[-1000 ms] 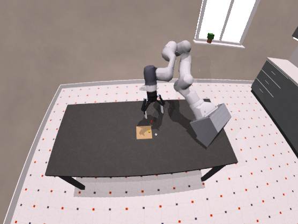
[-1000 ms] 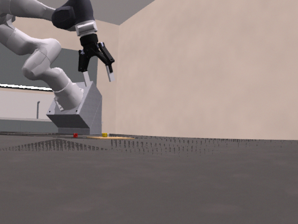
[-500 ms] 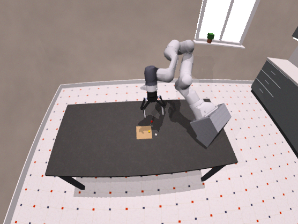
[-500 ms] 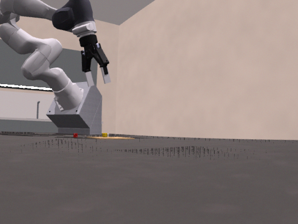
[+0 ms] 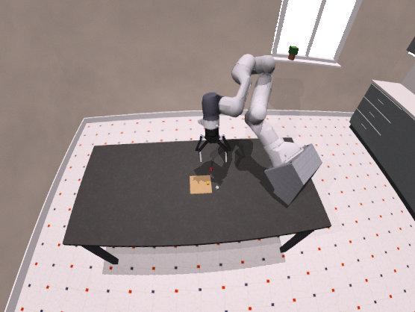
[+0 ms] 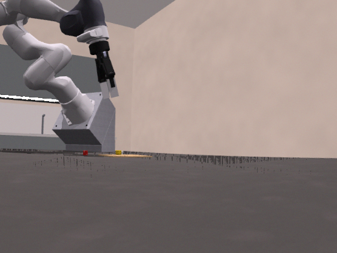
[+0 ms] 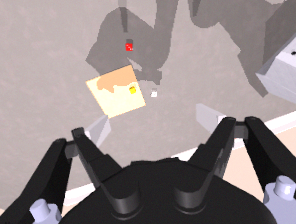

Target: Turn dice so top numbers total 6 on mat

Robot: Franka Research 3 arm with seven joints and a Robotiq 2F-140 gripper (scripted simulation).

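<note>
Right now the red die is 210 mm below my hand, 80 mm to the right of it and 30 mm behind it. Round my hand: tan mat 220 mm below, 80 mm ahead; then yellow die 210 mm below, 40 mm ahead, 20 mm to the left; then white die 210 mm below, 70 mm to the left, 10 mm behind.
</note>
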